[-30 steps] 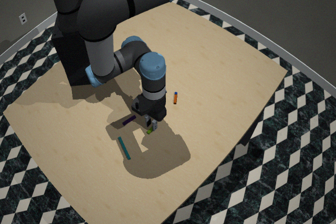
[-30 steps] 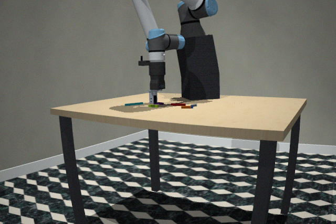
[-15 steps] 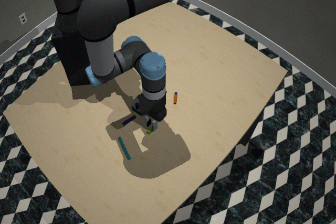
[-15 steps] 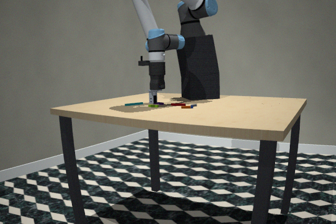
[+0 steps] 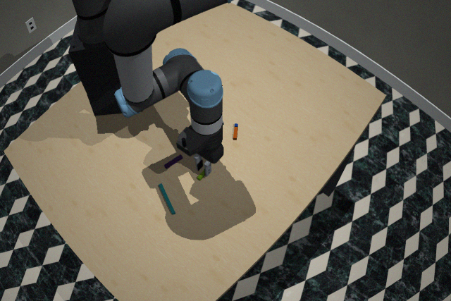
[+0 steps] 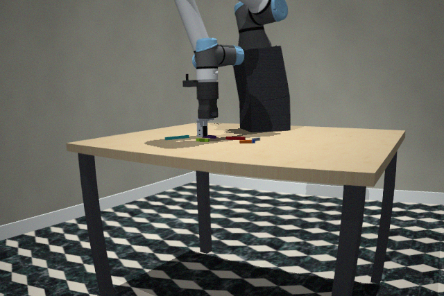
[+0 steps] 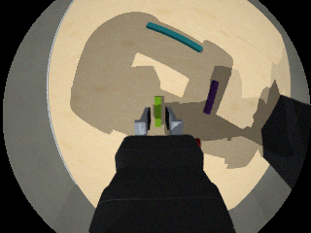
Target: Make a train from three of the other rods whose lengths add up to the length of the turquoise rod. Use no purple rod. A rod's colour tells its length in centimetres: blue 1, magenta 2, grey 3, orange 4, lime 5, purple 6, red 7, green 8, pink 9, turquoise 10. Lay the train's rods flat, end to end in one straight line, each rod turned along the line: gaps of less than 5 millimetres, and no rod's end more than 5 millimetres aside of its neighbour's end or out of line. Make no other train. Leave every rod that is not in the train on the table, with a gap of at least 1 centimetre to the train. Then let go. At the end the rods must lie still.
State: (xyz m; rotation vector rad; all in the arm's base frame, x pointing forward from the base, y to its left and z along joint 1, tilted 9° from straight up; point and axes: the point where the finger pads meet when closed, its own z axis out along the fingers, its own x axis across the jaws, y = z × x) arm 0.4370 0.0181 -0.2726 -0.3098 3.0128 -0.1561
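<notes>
My gripper is now 30 mm above the lime rod. Round my hand: red rod 100 mm behind, 70 mm to the left, 30 mm below; then purple rod 90 mm behind, 40 mm to the right, 30 mm below; then turquoise rod 130 mm to the right, 30 mm below.
</notes>
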